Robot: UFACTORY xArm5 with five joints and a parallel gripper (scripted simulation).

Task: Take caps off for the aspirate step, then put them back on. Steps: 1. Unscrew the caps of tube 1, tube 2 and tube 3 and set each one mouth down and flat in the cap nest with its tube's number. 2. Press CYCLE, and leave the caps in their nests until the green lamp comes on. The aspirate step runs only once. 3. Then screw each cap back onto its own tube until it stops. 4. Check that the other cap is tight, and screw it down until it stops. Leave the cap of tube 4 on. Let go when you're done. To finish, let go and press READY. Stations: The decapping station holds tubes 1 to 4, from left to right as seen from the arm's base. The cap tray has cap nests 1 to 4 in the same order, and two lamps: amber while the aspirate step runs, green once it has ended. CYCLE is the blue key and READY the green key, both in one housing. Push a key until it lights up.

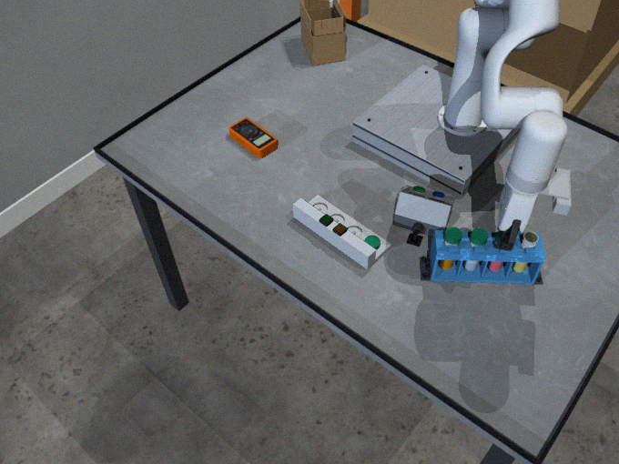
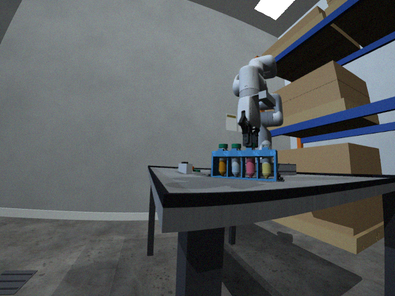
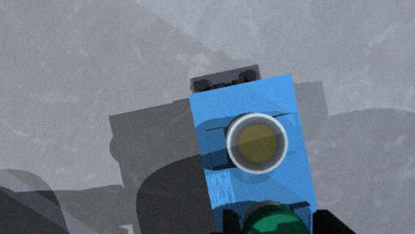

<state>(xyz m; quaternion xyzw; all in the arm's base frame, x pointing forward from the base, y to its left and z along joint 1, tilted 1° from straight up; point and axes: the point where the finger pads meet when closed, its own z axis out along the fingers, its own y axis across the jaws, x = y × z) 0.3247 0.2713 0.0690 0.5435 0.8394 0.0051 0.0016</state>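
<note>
My gripper is now 30 mm short of the threaded neck, 40 mm to the left of it and 10 mm above it. Round my hand: green key: 50 mm behind, 230 mm to the right, 60 mm below; then blue key: 60 mm behind, 180 mm to the right, 60 mm below; then key housing: 40 mm behind, 210 mm to the right, 80 mm below.
</note>
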